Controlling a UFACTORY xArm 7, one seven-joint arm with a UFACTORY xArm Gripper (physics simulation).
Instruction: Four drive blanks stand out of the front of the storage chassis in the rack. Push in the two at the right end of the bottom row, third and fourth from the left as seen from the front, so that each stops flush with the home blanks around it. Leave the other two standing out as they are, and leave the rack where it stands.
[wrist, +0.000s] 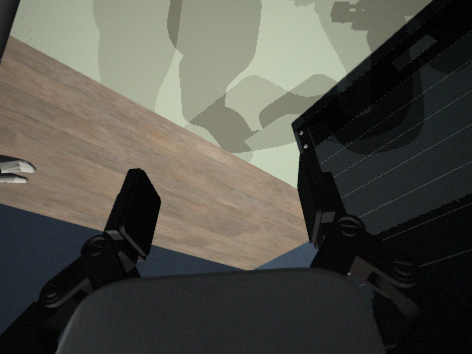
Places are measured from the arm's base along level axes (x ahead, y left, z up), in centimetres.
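Pixels of known places: gripper, fingertip midpoint: (223, 176).
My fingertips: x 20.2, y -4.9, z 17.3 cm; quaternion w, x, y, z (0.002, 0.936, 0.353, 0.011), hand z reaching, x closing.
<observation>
Behind a point stands the place of what it marks.
My gripper (223, 176) @(x 20.2, y -4.9, z 17.3 cm) is open, with its two black fingers wide apart and nothing between them. A large dark body with thin parallel lines (395, 165) @(x 48.8, y -4.0, z 2.4 cm), part of the rack or chassis, fills the right side of the wrist view. Two small bright screws show near its left corner. The right finger overlaps its lower left edge in the view; whether they touch I cannot tell. The four drive blanks and the home blanks around them cannot be made out; that side is very dark or out of view.
A pale green surface (135, 55) @(x 11.2, y -22.7, z -23.7 cm) with broad shadows lies at the top, beside the dark body. A brown wood-grain floor (200, 200) runs diagonally behind the fingers. A blue wall (40, 240) shows at the lower left. White shoes (17, 167) show at the left edge.
</observation>
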